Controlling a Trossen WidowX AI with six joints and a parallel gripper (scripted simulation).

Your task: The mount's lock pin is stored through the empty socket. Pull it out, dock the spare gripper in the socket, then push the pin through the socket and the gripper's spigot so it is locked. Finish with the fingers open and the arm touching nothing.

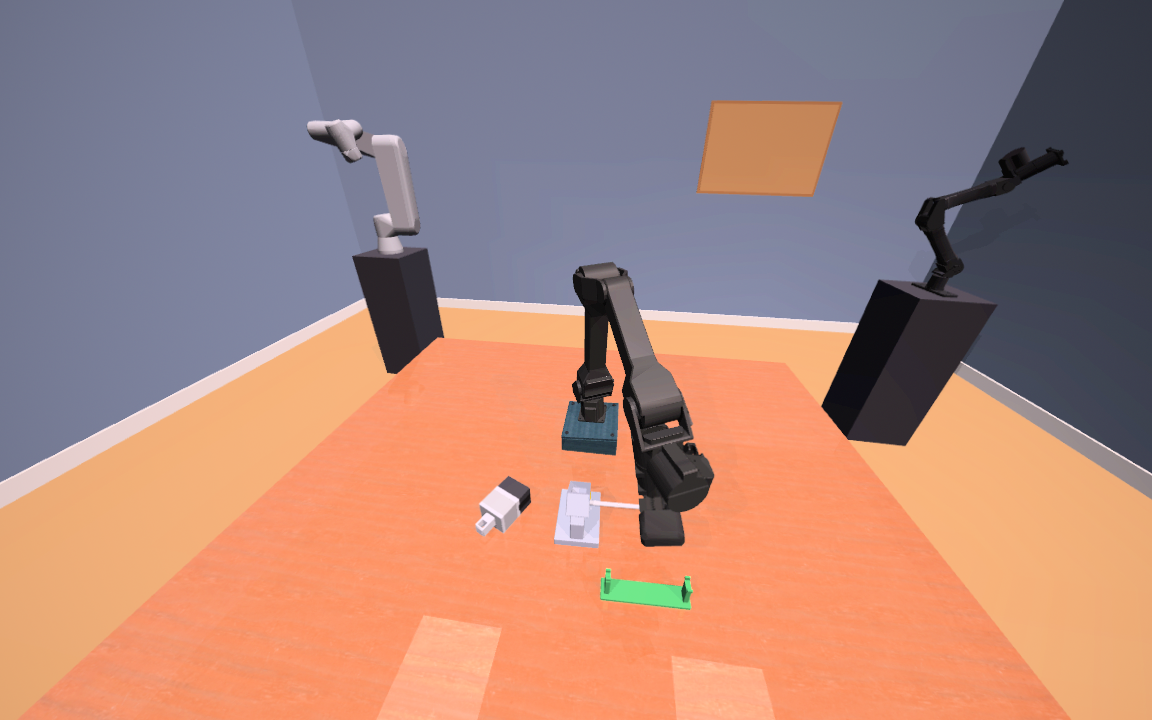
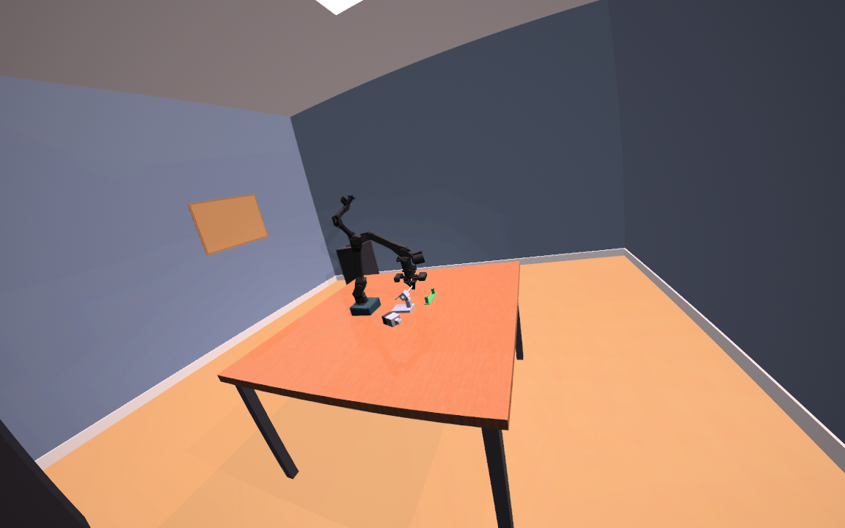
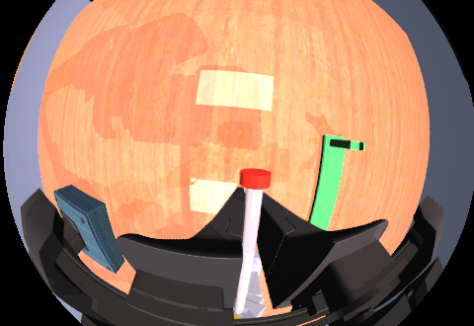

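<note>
My gripper tip is 10 cm short of the green stand, 3 cm above it and 2 cm to the left of it. From my gripper tip the other things lie so: mount (14 cm to the right, 1 cm below); then spare gripper (29 cm to the right, 3 cm below, 1 cm ahead).
</note>
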